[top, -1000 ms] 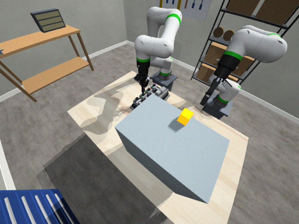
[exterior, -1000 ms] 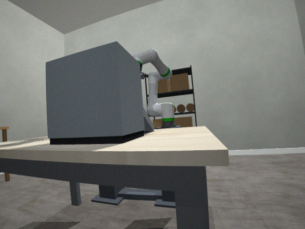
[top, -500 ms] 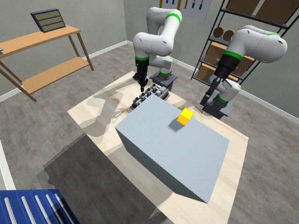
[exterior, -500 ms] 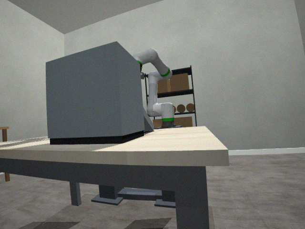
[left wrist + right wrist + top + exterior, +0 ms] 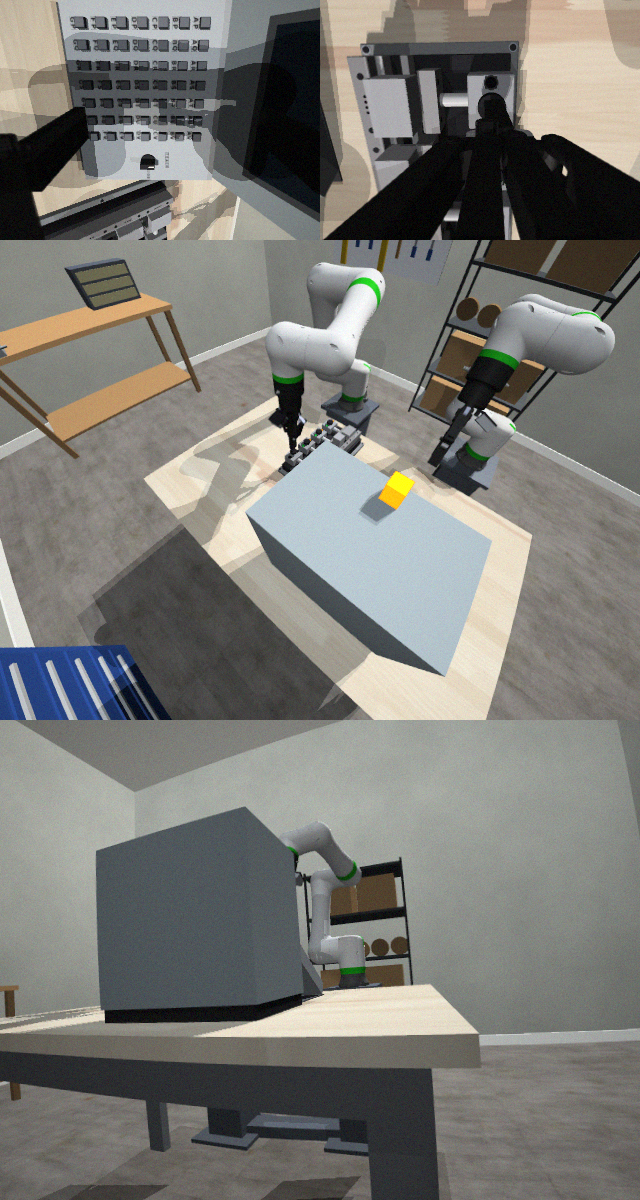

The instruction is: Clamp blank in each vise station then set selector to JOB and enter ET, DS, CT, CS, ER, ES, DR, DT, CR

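Right now the selector is 60 mm ahead of my left hand, 170 mm to the right of it and 190 mm below it. The rest, counted from my left hand: key: 40 mm ahead, 40 mm to the right, 210 mm below; key panel: 90 mm ahead, 60 mm to the right, 230 mm below.
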